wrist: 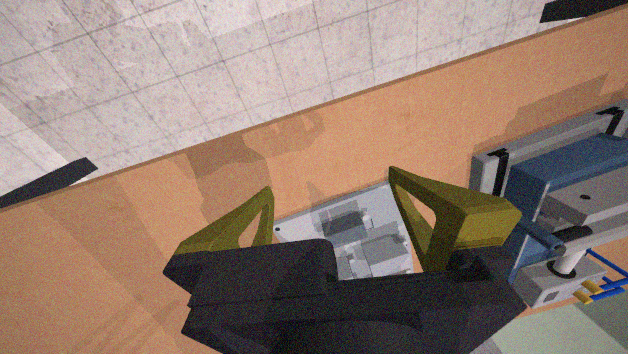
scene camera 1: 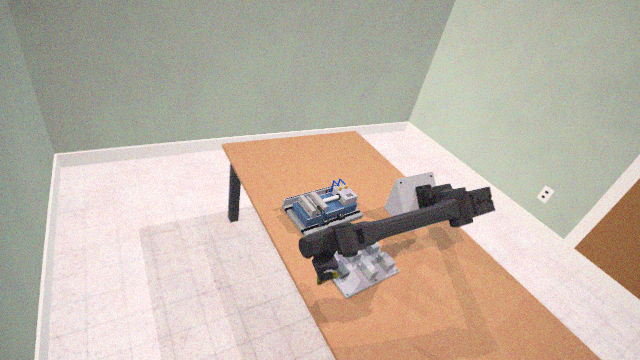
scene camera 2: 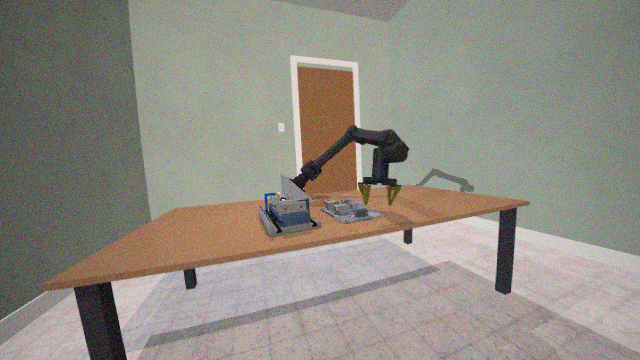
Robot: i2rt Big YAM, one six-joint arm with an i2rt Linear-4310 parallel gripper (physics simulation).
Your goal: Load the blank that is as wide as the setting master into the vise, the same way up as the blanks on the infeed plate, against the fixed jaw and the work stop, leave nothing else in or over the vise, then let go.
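Where they show: gripper, between the fingertips: (wrist: 328,182) (scene camera 1: 313,271) (scene camera 2: 377,205); arm's base, origin of its link: (scene camera 1: 424,198) (scene camera 2: 295,186).
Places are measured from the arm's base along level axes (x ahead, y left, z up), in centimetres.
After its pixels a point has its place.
My gripper (scene camera 1: 328,278) (scene camera 2: 379,204) @[x 66.4, y 18.5, z -1.3 cm] (wrist: 328,182) @[x 66.4, y 18.5, z -1.3 cm] is open and empty, fingers wide apart, above the infeed plate (scene camera 1: 350,289) @[x 54.1, y 25.3, z -8.1 cm] (wrist: 295,231) @[x 54.8, y 24.5, z -8.0 cm], on its side near the table's front edge. Several grey blocks stand on the plate. A darker block (scene camera 2: 360,212) @[x 55.2, y 17.1, z -6.3 cm] (wrist: 345,226) @[x 55.2, y 17.5, z -6.2 cm] and a lighter block (wrist: 386,247) @[x 47.9, y 12.1, z -6.4 cm] show between the fingers in the wrist view. The gripper body hides other blocks there; I cannot tell which is the setting master. The blue vise (scene camera 1: 314,218) @[x 53.6, y -5.3, z -3.4 cm] (scene camera 2: 292,217) @[x 57.9, y -11.4, z -4.0 cm] (wrist: 550,161) @[x 57.5, y -8.0, z -5.3 cm] stands beside the plate, with a grey jaw (scene camera 2: 290,206) @[x 56.0, y -11.6, z -0.4 cm] (wrist: 595,200) @[x 55.5, y -7.7, z -0.4 cm]. The arm hides part of the plate in scene camera 1.
A grey tray (scene camera 2: 280,231) @[x 60.5, y -16.3, z -7.7 cm] (wrist: 540,141) @[x 59.5, y -7.9, z -7.0 cm] surrounds the vise. Blue hoses (scene camera 1: 338,183) @[x 34.9, y -19.7, z -0.3 cm] (wrist: 607,287) @[x 37.8, y -16.0, z 2.0 cm] rise from its cylinder end. A grey slanted bracket (scene camera 1: 395,195) @[x 14.4, y -4.4, z 1.2 cm] (scene camera 2: 291,190) @[x 14.5, y -5.1, z -0.3 cm] stands by the arm's base. The wooden table (scene camera 1: 300,155) @[x 35.8, y -55.3, z -8.9 cm] (scene camera 2: 200,240) @[x 55.3, y -42.9, z -8.9 cm] (wrist: 400,130) @[x 65.2, y 8.6, z -8.9 cm] ends close by the plate.
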